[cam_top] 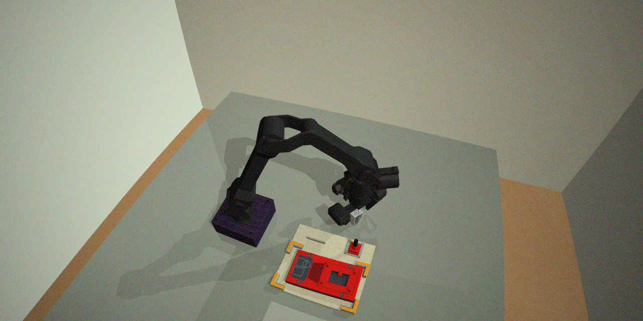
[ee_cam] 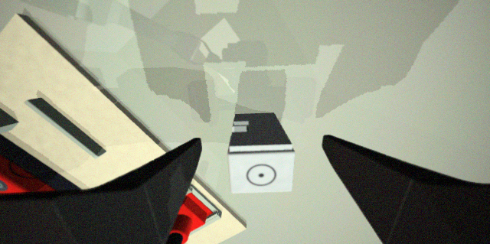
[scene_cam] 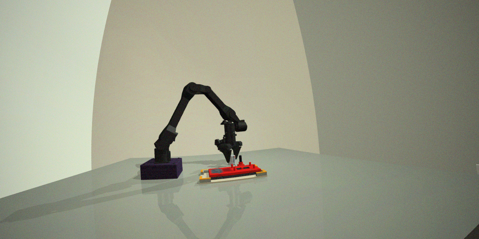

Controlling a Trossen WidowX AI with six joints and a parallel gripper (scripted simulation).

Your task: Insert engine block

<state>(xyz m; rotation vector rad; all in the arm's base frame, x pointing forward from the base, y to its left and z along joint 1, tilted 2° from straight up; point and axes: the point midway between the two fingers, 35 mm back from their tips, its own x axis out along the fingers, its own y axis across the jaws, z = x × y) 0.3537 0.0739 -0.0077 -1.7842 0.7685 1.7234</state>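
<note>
My gripper tip is now 11 cm to the left of the black upright peg and 2 cm below it. Also, from my gripper tip: engine block (1 cm behind, 1 cm above).
</note>
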